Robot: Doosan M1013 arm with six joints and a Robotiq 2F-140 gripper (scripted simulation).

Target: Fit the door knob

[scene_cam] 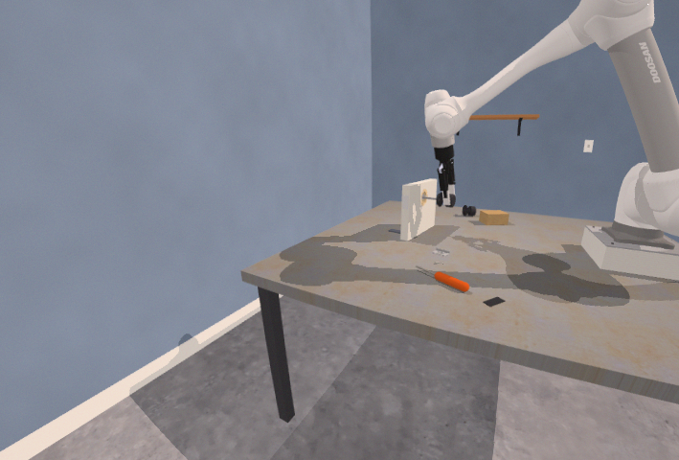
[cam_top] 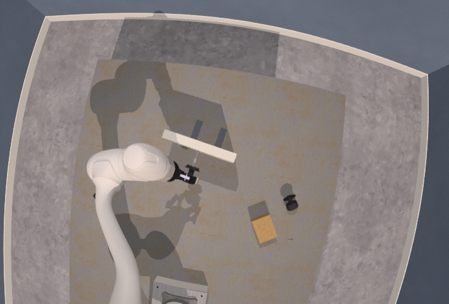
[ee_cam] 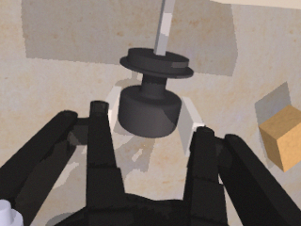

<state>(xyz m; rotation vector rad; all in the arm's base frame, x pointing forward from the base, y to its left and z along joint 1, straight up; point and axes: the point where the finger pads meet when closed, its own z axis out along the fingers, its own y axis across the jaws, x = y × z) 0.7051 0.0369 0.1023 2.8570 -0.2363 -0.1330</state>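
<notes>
Right now the latch socket is 130 mm ahead of my hand, 30 mm to the right of it and 20 mm below it. Round my hand: tan block (190 mm behind, 380 mm to the right, 160 mm below); orange screwdriver (60 mm behind, 430 mm to the left, 180 mm below); pale wood door panel (130 mm ahead, 30 mm to the right, 50 mm below).
</notes>
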